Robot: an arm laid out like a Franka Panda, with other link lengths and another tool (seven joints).
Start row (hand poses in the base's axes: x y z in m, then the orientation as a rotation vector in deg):
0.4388 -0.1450 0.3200 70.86 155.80 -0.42
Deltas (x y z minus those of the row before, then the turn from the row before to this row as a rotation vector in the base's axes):
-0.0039 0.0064 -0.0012 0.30 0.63 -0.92
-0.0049 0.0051 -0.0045 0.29 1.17 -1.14
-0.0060 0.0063 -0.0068 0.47 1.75 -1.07
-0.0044 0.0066 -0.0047 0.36 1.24 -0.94
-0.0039 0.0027 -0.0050 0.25 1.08 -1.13
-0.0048 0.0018 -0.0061 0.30 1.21 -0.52
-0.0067 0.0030 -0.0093 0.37 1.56 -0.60
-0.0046 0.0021 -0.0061 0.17 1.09 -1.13
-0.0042 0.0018 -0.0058 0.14 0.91 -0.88
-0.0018 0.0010 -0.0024 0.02 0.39 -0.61
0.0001 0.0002 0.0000 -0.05 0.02 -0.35
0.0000 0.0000 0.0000 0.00 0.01 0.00
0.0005 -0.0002 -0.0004 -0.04 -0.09 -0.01
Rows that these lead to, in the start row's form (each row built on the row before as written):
0.4349 -0.1386 0.3188 72.40 155.86 -0.51
0.4300 -0.1335 0.3143 74.43 156.22 -0.98
0.4240 -0.1272 0.3075 76.63 157.14 -1.59
0.4196 -0.1206 0.3028 78.46 157.66 -2.00
0.4157 -0.1179 0.2978 80.47 157.86 -2.47
0.4109 -0.1161 0.2917 81.71 158.59 -2.95
0.4042 -0.1131 0.2824 83.22 159.56 -3.59
0.3996 -0.1110 0.2763 -84.26 -157.81 4.12
0.3954 -0.1092 0.2705 -85.02 -156.38 4.56
0.3936 -0.1082 0.2681 -85.66 -155.60 4.80
0.3937 -0.1080 0.2681 -86.13 -155.33 4.87
0.3937 -0.1080 0.2681 -86.13 -155.32 4.88
0.3942 -0.1082 0.2677 -86.19 -155.40 4.87

